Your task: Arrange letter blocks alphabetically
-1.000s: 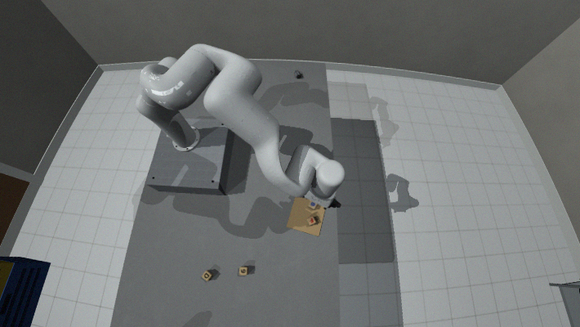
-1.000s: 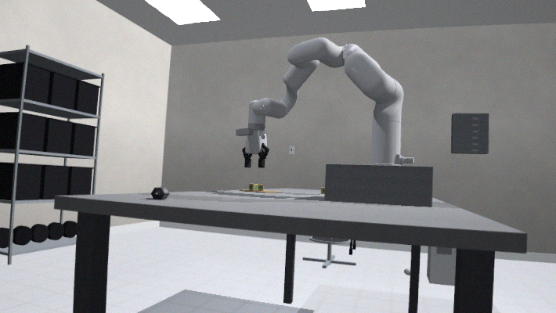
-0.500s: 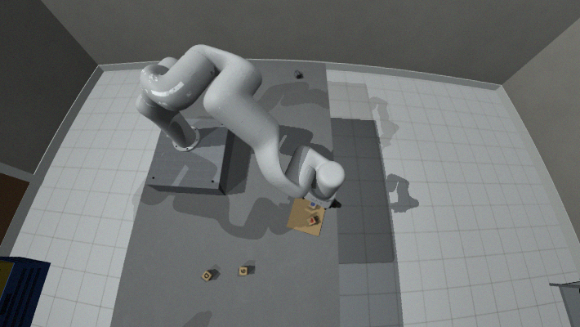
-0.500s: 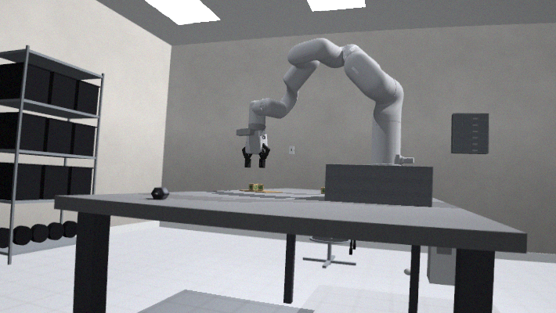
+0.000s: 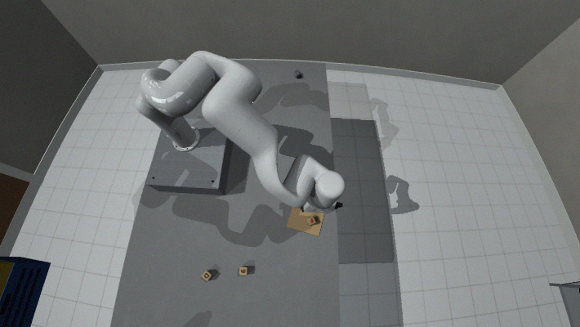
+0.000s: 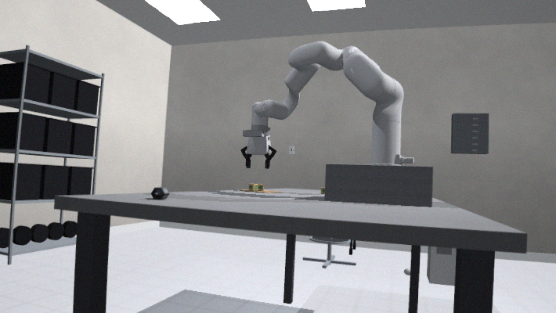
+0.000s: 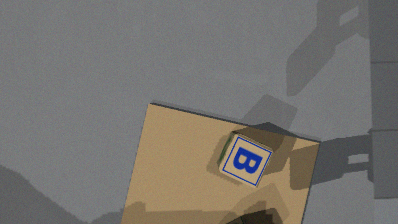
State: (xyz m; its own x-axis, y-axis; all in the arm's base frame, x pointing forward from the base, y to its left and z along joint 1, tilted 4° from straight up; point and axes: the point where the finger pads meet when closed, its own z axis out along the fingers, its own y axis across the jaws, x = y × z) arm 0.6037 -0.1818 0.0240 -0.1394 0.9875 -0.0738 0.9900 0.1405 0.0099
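Now: the tan mat 2 cm behind my hand, 1 cm to the right of it and 11 cm below it. Also, from my hand: black faceted object: 21 cm behind, 80 cm to the left, 10 cm below.
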